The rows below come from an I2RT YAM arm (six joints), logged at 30 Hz.
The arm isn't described. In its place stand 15 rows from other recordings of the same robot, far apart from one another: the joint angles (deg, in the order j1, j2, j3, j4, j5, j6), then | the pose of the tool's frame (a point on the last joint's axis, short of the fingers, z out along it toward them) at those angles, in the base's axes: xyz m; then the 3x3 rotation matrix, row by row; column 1 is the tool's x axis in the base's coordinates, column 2 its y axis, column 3 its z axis.
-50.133, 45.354, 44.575, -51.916, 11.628, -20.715 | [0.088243, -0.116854, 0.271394], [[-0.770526, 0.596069, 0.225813], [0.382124, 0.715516, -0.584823], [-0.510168, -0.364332, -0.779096]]
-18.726, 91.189, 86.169, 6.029, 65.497, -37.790 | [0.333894, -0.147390, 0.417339], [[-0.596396, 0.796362, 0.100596], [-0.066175, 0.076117, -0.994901], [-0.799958, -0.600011, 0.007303]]
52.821, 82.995, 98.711, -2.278, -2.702, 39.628 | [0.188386, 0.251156, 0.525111], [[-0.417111, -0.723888, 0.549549], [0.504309, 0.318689, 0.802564], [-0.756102, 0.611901, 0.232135]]
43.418, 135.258, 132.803, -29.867, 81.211, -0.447 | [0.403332, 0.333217, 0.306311], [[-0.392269, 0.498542, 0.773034], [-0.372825, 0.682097, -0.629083], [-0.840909, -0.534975, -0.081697]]
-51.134, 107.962, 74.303, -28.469, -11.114, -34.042 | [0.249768, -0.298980, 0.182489], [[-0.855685, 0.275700, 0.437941], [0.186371, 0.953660, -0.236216], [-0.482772, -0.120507, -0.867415]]
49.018, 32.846, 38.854, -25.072, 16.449, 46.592 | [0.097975, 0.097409, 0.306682], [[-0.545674, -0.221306, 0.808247], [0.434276, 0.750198, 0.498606], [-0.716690, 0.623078, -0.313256]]
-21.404, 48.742, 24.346, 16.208, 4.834, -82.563 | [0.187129, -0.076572, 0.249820], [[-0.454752, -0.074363, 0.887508], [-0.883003, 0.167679, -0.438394], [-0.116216, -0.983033, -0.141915]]
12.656, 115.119, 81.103, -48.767, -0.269, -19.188 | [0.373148, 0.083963, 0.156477], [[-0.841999, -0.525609, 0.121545], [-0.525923, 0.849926, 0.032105], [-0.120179, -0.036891, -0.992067]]
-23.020, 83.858, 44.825, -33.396, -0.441, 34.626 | [0.232904, -0.098660, 0.163815], [[-0.501035, 0.818589, 0.280849], [0.830245, 0.546241, -0.110966], [-0.244247, 0.177576, -0.953315]]
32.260, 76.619, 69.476, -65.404, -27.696, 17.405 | [0.195060, 0.142688, 0.298741], [[-0.946398, -0.322146, -0.023515], [-0.284164, 0.795777, 0.534780], [-0.153565, 0.512797, -0.844664]]
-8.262, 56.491, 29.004, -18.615, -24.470, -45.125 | [0.193182, -0.013150, 0.197102], [[-0.394403, -0.613592, 0.684069], [-0.594490, 0.738020, 0.319229], [-0.700734, -0.280768, -0.655852]]
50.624, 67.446, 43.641, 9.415, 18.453, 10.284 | [0.180953, 0.202723, 0.286535], [[-0.251312, -0.501946, 0.827583], [-0.039274, 0.859608, 0.509443], [-0.967109, 0.095527, -0.235743]]
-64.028, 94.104, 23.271, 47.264, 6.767, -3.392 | [0.117201, -0.250175, 0.121381], [[-0.230421, 0.928035, 0.292671], [0.338856, 0.358463, -0.869874], [-0.912186, -0.101264, -0.397068]]
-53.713, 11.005, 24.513, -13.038, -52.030, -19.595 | [0.070537, -0.048649, 0.280252], [[-0.005281, 0.029312, 0.999556], [-0.341447, 0.939443, -0.029353], [-0.939886, -0.341450, 0.005047]]
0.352, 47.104, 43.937, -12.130, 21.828, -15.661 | [0.191575, -0.012060, 0.325037], [[-0.349298, 0.268620, 0.897683], [-0.252742, 0.895509, -0.366314], [-0.902282, -0.354834, -0.244908]]
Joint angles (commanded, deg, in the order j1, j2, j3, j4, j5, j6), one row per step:
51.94, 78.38, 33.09, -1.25, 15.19, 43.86
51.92, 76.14, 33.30, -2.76, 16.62, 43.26
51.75, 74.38, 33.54, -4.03, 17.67, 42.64
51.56, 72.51, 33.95, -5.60, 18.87, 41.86
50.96, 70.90, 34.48, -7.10, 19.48, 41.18
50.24, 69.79, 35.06, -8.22, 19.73, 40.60
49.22, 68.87, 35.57, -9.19, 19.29, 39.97
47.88, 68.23, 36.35, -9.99, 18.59, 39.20
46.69, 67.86, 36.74, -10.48, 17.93, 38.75
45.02, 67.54, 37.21, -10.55, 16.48, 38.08
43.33, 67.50, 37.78, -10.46, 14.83, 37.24
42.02, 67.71, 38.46, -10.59, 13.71, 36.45
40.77, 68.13, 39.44, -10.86, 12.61, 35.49
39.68, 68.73, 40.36, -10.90, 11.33, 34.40
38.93, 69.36, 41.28, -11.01, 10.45, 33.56
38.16, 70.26, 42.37, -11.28, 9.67, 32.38
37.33, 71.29, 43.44, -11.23, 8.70, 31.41
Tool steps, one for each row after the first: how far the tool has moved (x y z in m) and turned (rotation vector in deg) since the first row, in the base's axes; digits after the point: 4 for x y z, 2 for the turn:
-0.0014, -0.0034, 0.0084, -0.27, -1.60, -0.60
-0.0021, -0.0065, 0.0153, -0.56, -2.86, -1.08
-0.0029, -0.0099, 0.0229, -1.04, -4.22, -1.61
-0.0022, -0.0138, 0.0302, -1.28, -5.17, -2.20
-0.0007, -0.0170, 0.0362, -1.36, -5.84, -2.73
0.0015, -0.0206, 0.0412, -1.27, -6.11, -3.03
0.0054, -0.0242, 0.0468, -1.05, -6.39, -3.38
0.0085, -0.0276, 0.0496, -0.90, -6.38, -3.80
0.0133, -0.0316, 0.0532, -0.20, -6.38, -4.00
0.0186, -0.0351, 0.0566, 0.46, -6.38, -3.95
0.0233, -0.0375, 0.0593, 0.66, -6.39, -3.92
0.0284, -0.0392, 0.0627, 0.71, -6.45, -3.73
0.0335, -0.0402, 0.0654, 0.77, -6.49, -3.15
0.0378, -0.0403, 0.0679, 0.74, -6.56, -2.70
0.0428, -0.0401, 0.0700, 0.28, -6.60, -2.10
0.0484, -0.0398, 0.0718, 0.17, -6.63, -1.57

